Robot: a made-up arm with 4 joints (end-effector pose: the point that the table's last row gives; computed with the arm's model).
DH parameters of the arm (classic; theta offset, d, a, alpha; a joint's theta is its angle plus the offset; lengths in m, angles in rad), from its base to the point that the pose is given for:
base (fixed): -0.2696 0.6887 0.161 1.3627
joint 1: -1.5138 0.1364 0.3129 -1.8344
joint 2: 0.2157 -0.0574 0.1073 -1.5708
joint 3: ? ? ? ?
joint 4: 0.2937 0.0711 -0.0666 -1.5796
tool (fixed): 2.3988 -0.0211 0 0
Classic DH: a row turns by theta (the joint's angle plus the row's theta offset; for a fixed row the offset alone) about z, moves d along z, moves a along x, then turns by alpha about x.
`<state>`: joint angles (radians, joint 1 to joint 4).
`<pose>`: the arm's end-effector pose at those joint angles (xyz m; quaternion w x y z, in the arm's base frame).
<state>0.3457 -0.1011 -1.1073 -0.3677</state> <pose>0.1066 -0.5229 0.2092 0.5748 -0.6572 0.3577 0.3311</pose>
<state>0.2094 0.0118 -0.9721 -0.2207</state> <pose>0.0198 -0.4905 0.1986 0.5168 -0.6129 0.4206 0.4247</pose>
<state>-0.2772 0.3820 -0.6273 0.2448</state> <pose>-0.2398 -0.3670 0.2610 0.3253 -0.4372 0.4341 0.7174</pose>
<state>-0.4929 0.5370 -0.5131 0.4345</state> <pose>-0.3279 -0.3085 0.3234 0.2759 -0.3561 0.3701 0.8125</pose>
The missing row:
joint 3: -1.5143 -0.1919 -0.1005 1.5952
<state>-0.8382 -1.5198 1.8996 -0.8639</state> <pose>0.0683 -0.1959 0.5696 0.3337 -0.4802 -0.7252 0.3634</pose>
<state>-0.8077 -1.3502 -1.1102 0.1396</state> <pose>-0.1670 -0.4372 0.7297 0.2580 0.6706 -0.5683 -0.4010</pose>
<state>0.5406 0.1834 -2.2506 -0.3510</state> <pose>0.4289 -0.4591 0.2056 0.7099 -0.6809 -0.1781 -0.0261</pose>
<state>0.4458 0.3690 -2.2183 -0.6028</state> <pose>0.3747 -0.3759 0.1428 0.8126 -0.5333 -0.2134 0.0991</pose>
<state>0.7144 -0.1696 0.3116 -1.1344</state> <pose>0.1611 -0.4530 0.4550 0.5995 -0.1369 0.6920 0.3782</pose>
